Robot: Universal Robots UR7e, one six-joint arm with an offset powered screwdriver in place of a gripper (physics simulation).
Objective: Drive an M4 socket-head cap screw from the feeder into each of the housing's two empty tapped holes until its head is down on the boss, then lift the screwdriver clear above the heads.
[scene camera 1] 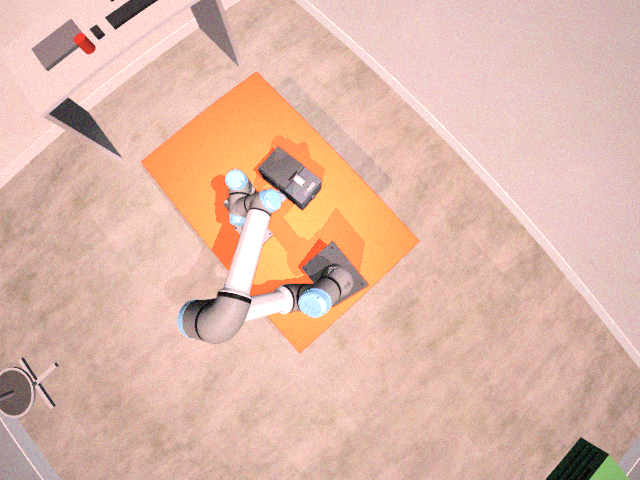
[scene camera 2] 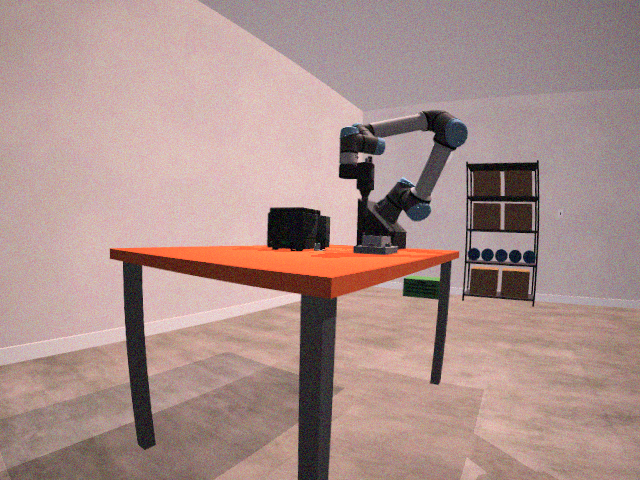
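The screw feeder (scene camera 1: 281, 164) (scene camera 2: 293, 228) is a dark box on the orange table. The housing (scene camera 1: 267, 236) (scene camera 2: 375, 249) is a low grey block on a flat base; the wrist covers most of it in scene camera 1. My screwdriver (scene camera 2: 364, 195) points straight down from the offset bracket, with its narrow lower end above the housing's height in scene camera 2. In scene camera 1 the wrist hides the screwdriver. The bit tip is dark against the dark stand behind it, and whether a screw sits on it cannot be made out. The tapped holes and any screw heads are too small to see.
The orange table (scene camera 1: 206, 129) (scene camera 2: 222, 263) carries the arm's dark mounting plate (scene camera 1: 330, 253) at one end. The arm's elbow (scene camera 1: 219, 317) (scene camera 2: 444, 126) reaches out past the table's edge in scene camera 1. A shelf rack (scene camera 2: 502, 198) stands by the far wall.
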